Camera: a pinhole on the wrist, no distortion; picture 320 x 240 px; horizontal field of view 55.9 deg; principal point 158.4 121.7 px. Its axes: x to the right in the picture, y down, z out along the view. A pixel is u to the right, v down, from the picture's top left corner.
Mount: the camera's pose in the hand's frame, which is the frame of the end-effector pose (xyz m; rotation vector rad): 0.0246 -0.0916 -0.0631 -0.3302 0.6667 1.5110
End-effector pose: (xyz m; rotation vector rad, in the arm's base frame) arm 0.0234 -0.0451 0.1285 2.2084 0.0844 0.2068
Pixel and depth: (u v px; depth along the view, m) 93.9 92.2 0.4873
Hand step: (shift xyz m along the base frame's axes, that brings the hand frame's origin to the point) 0.2367 -0.3335 -0.1107
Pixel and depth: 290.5 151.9 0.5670
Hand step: 0.1005 -0.4536 0.2188
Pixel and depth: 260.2 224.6 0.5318
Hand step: -0.0138 -0.4590 0.1270
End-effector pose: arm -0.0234 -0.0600 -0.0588 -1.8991 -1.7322 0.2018
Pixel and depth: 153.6 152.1 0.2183
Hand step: -0.0147 0.0777 -0.1011
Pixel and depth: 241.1 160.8 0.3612
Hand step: 0.1053 0.0892 -0.2316
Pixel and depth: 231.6 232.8 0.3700
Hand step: 0.0807 0.0169 -0.2799
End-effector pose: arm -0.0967 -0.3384 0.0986 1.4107 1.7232 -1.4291
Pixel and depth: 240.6 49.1 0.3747
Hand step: 0.0903 -0.0849 -0.2873
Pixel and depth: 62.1 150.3 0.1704
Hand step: -0.0712 -0.0755 -0.0606
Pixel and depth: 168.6 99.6 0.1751
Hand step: -0.0261 -0.0352 -0.0896
